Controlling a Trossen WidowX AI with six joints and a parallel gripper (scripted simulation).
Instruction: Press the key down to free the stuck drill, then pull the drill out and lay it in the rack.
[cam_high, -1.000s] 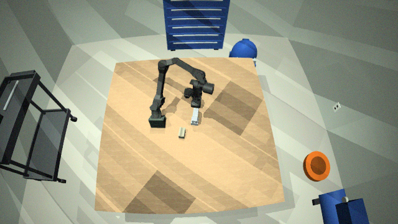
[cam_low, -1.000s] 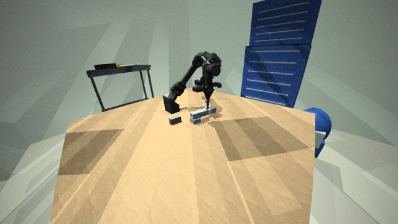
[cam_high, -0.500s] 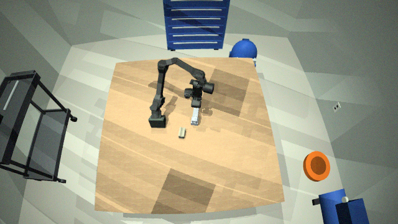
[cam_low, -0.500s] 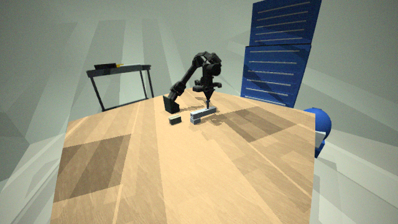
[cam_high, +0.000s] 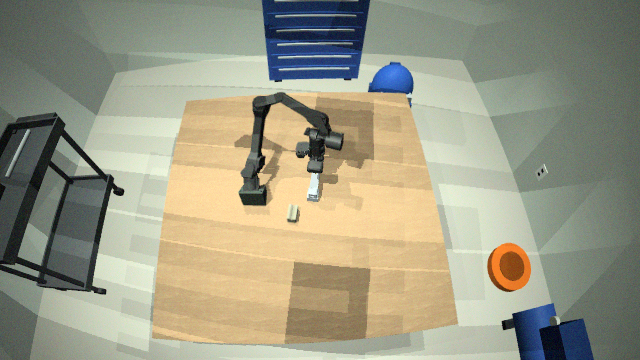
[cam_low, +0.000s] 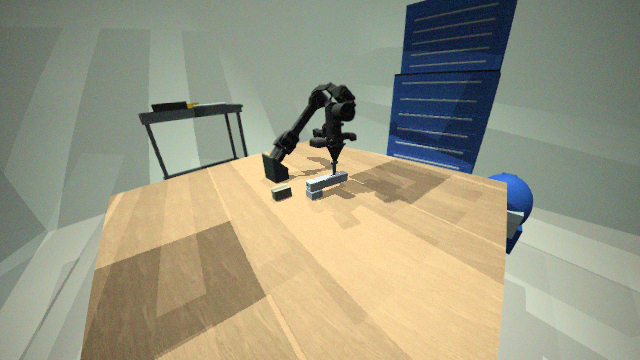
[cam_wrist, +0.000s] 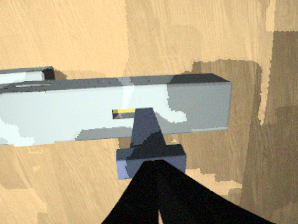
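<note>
Right now my gripper tip is 30 mm above the key. The rest, counted from my gripper tip: rack: 180 mm to the right, 120 mm behind, 100 mm below; light grey block: 80 mm below, 40 mm to the right, 10 mm behind; drill: 70 mm below, 50 mm to the right, 20 mm behind.
</note>
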